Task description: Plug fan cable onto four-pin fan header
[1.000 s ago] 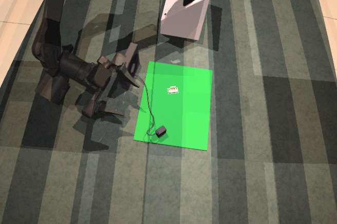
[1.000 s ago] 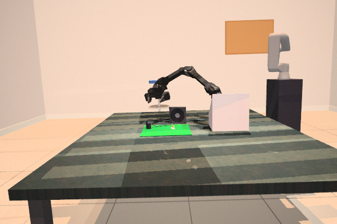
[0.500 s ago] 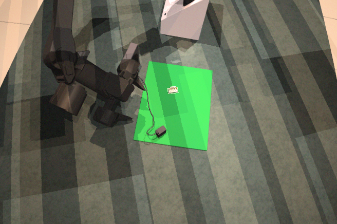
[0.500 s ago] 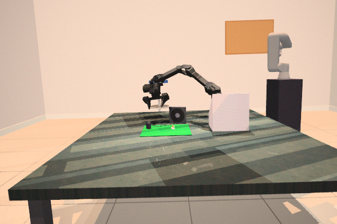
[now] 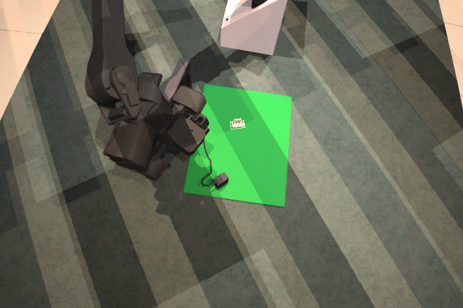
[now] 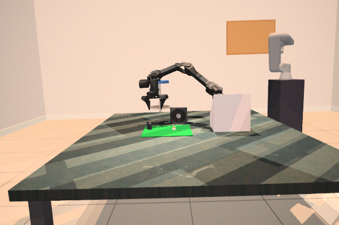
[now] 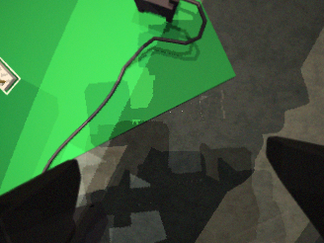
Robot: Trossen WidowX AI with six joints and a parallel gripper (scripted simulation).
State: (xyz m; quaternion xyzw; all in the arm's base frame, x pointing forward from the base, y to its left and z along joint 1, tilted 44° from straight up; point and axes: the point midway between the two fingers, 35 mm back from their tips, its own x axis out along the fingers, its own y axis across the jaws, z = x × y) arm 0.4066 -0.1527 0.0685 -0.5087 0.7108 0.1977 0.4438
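The dark fan plug lies 40 mm ahead of my gripper tip, 90 mm to the left of it and 90 mm below it. Also, from my gripper tip: dark square fan (160 mm behind, 30 mm to the right, 60 mm below); four-pin header (120 mm behind, 120 mm to the left, 120 mm below); green board (70 mm behind, 130 mm to the left, 130 mm below).
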